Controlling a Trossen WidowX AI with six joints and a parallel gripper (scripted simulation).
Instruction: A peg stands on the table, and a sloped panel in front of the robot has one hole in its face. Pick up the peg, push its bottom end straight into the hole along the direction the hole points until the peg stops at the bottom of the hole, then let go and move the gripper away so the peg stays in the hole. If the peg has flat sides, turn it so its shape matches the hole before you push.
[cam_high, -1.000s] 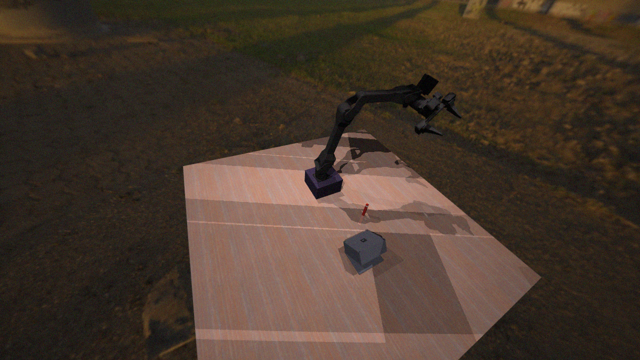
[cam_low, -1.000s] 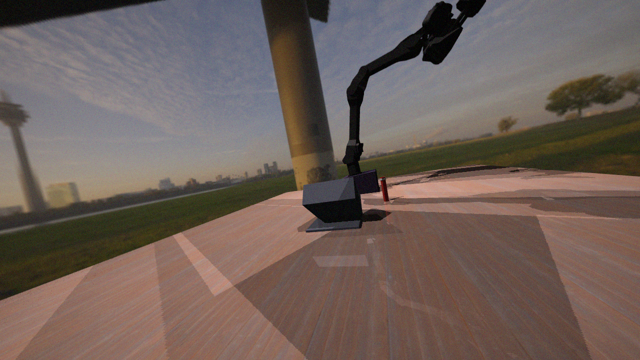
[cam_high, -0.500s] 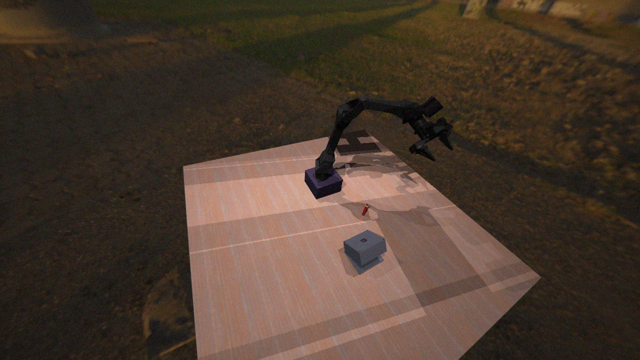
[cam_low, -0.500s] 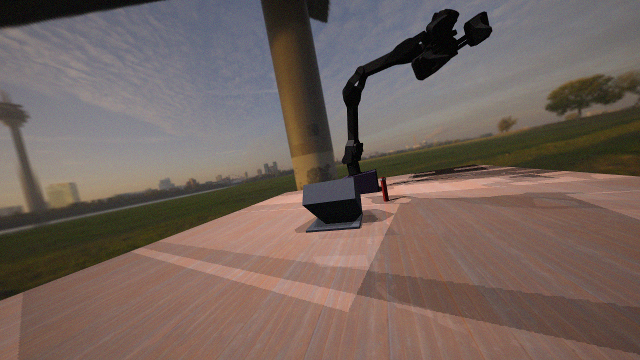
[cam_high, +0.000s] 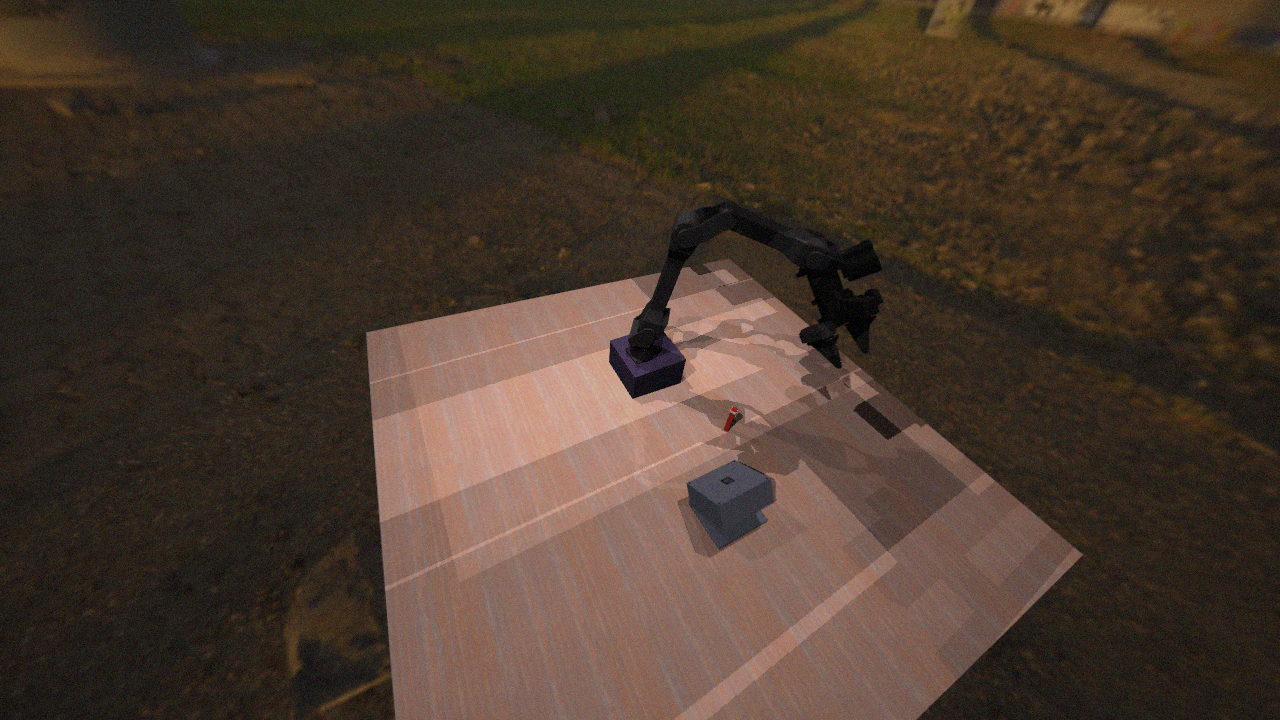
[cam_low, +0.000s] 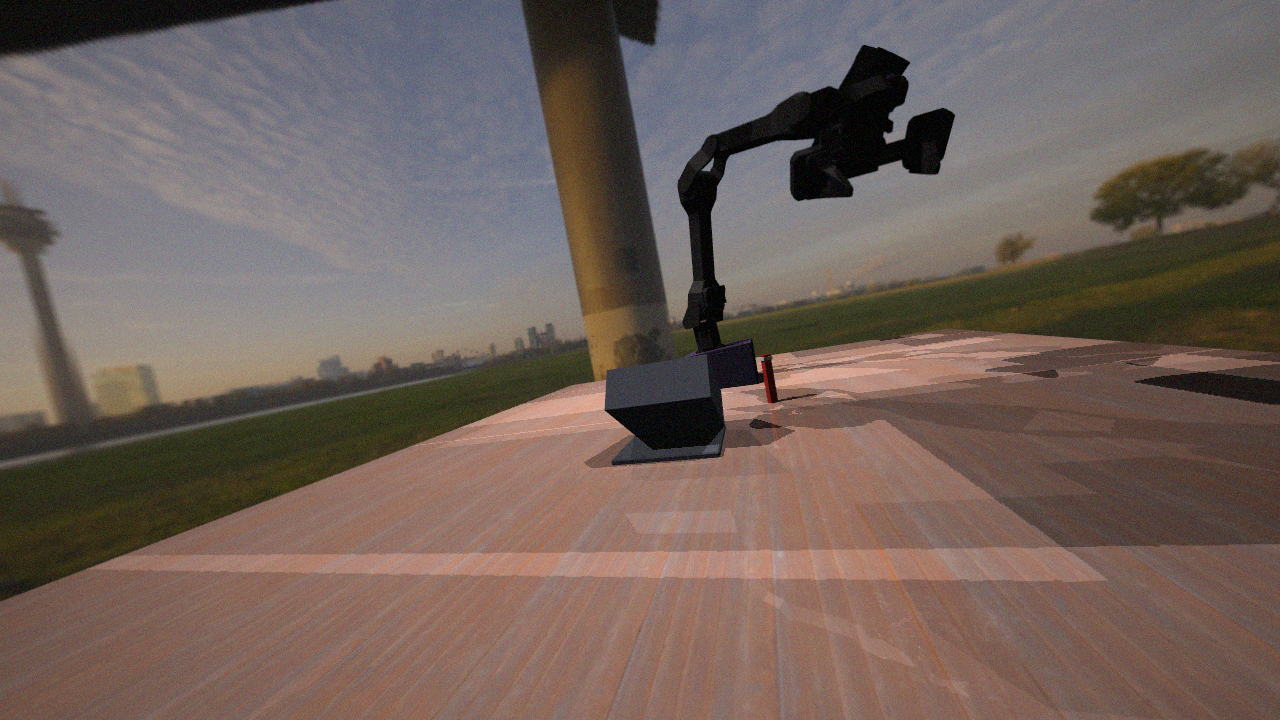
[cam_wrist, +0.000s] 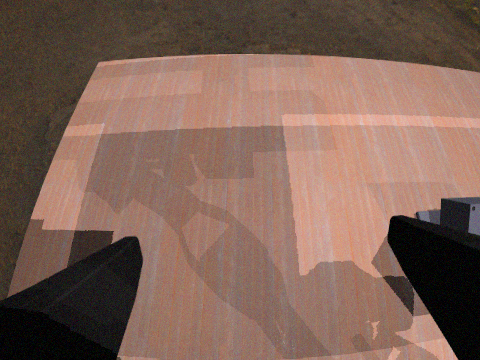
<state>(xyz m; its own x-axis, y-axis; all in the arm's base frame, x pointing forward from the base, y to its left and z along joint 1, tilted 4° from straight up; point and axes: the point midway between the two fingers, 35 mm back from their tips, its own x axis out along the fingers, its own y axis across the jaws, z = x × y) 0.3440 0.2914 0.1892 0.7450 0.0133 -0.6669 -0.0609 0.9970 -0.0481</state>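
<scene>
My gripper tip is 11 cm past the peg, 17 cm to the left of it and 21 cm above it. From my gripper tip the other things lie so: sloped grey panel block (5 cm ahead, 31 cm to the right, 21 cm below).
</scene>
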